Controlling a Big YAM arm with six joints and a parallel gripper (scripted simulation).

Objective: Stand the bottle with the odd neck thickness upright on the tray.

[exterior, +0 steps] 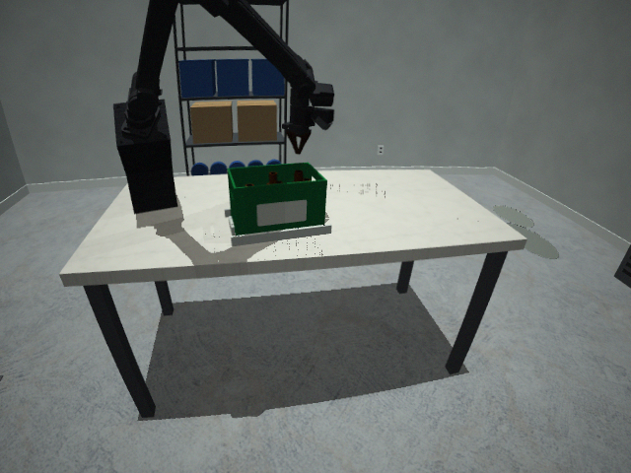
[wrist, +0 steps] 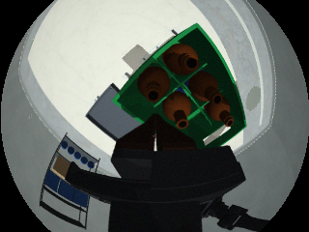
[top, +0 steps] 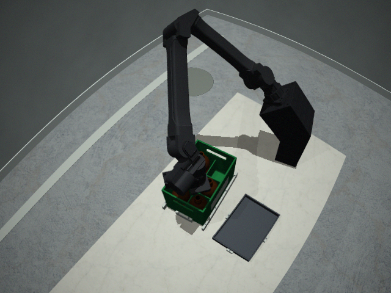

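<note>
Now: hand 15 cm above the crate, 7 cm past it and 6 cm to the left of it. From my hand the other things lie so: tray (22 cm below, 21 cm to the left, 7 cm behind).
</note>
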